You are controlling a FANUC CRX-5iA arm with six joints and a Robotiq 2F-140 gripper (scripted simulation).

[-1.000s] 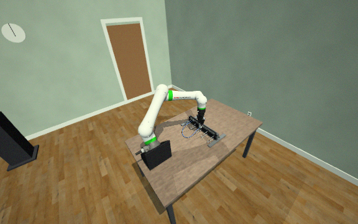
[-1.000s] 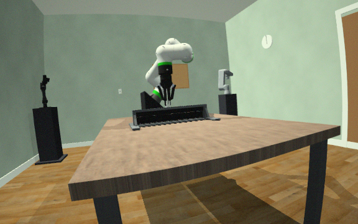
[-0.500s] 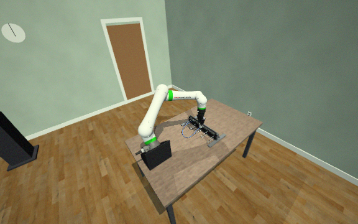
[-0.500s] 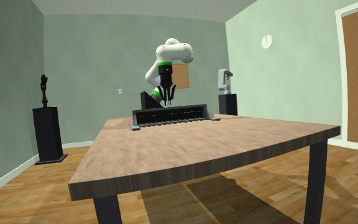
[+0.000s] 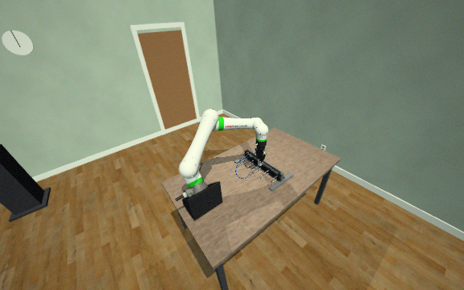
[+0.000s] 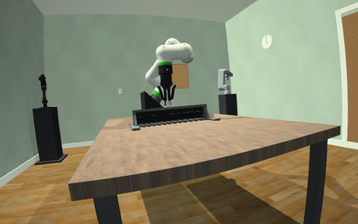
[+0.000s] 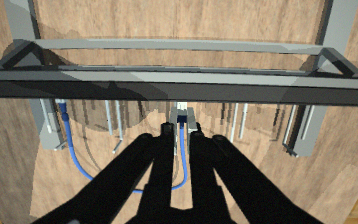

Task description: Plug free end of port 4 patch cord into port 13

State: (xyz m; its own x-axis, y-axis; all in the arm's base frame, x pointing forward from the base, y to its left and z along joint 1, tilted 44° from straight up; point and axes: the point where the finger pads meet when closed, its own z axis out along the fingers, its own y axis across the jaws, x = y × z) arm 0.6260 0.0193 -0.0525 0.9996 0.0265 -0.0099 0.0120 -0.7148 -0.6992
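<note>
The free end of patch cord is 1 cm ahead of my hand and 3 cm below it.
</note>
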